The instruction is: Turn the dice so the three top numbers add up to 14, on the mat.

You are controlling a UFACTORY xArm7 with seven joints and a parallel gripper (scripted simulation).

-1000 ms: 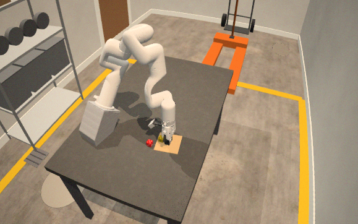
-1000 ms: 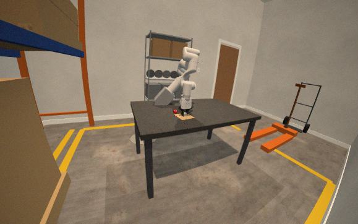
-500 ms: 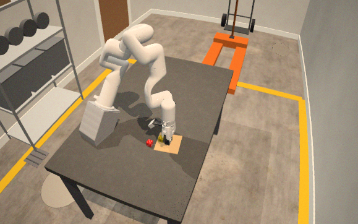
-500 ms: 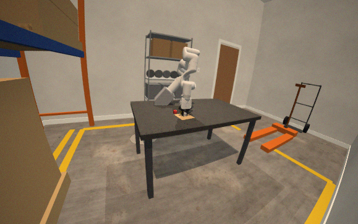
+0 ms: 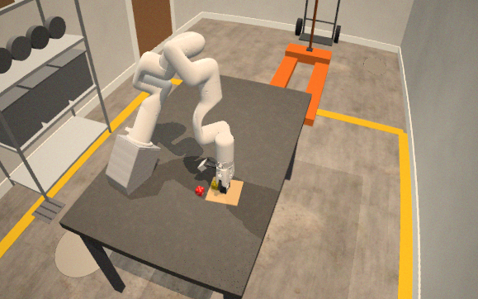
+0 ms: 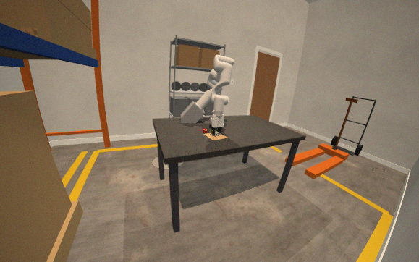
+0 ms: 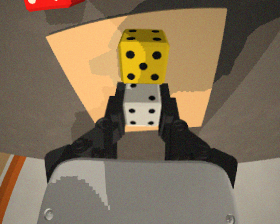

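Right now my hand is 1 cm above the white die. The rest, counted from my hand: mat (3 cm below); red die (10 cm behind, 6 cm to the right, 1 cm below); yellow die (4 cm behind, 1 cm below).
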